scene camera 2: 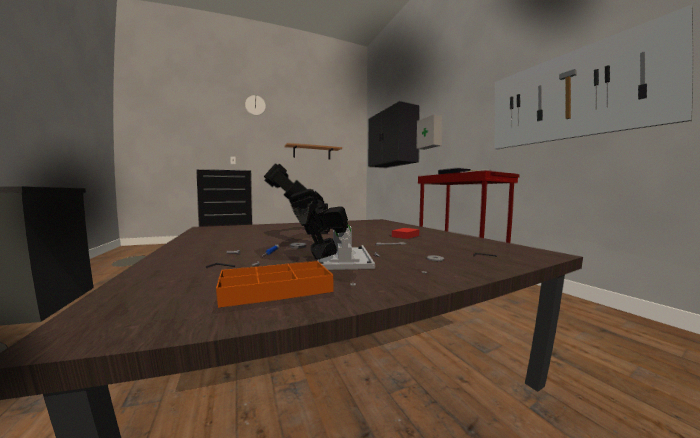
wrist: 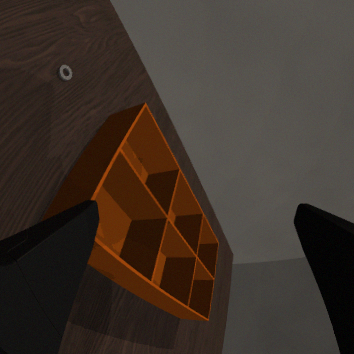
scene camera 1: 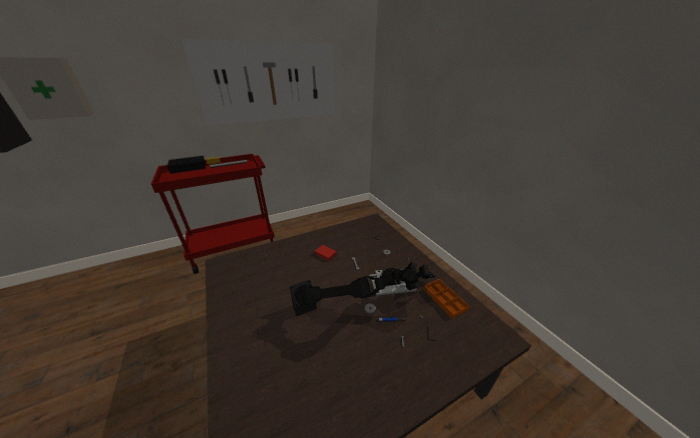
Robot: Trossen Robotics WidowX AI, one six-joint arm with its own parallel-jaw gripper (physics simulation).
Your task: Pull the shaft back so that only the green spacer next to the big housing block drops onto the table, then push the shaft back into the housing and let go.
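Places are measured from the arm's base along level axes (x ahead, y left, z up), in centimetres.
Where they show: gripper, fingertip midpoint: (scene camera 2: 311, 242) (wrist: 202, 213) (scene camera 1: 430, 280); arm's base, origin of the base link: (scene camera 1: 301, 294).
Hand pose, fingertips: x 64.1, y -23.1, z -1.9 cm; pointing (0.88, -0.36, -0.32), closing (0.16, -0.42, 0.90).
Each offset is from my fingertips to the top centre of the thing.
The light grey housing fixture (scene camera 1: 396, 290) (scene camera 2: 344, 252) stands on its pale base on the table, partly hidden by the arm. A small speck of green @(dx -16.5, dy +15.3, dz +2.0 cm) (scene camera 2: 350, 229) shows near its top in scene camera 2; I cannot tell which spacer it belongs to. The shaft cannot be made out. My gripper (scene camera 1: 424, 272) (scene camera 2: 330, 235) (wrist: 202, 213) is open and empty, close to the fixture at its tray side. In the wrist view the fingers stand wide apart, with the orange tray beyond them. The housing and the shaft do not show in the wrist view.
An orange divided tray @(dx +3.4, dy -8.9, dz -4.9 cm) (scene camera 1: 438, 295) (scene camera 2: 273, 294) (wrist: 132, 281) stands near the fixture. A red block @(dx -36.1, dy +56.5, dz -5.4 cm) (scene camera 1: 325, 252) (scene camera 2: 405, 232), a blue-handled screwdriver @(dx -28.2, dy -5.4, dz -6.7 cm) (scene camera 1: 388, 319) (scene camera 2: 272, 249), a wrench @(dx -23.5, dy +39.0, dz -7.7 cm) (scene camera 1: 355, 263) and a grey disc @(dx -34.6, dy +5.7, dz -7.5 cm) (scene camera 1: 370, 308) lie around the arm. A small ring @(dx +7.6, dy +6.5, dz -8.3 cm) (wrist: 65, 72) lies beyond the tray.
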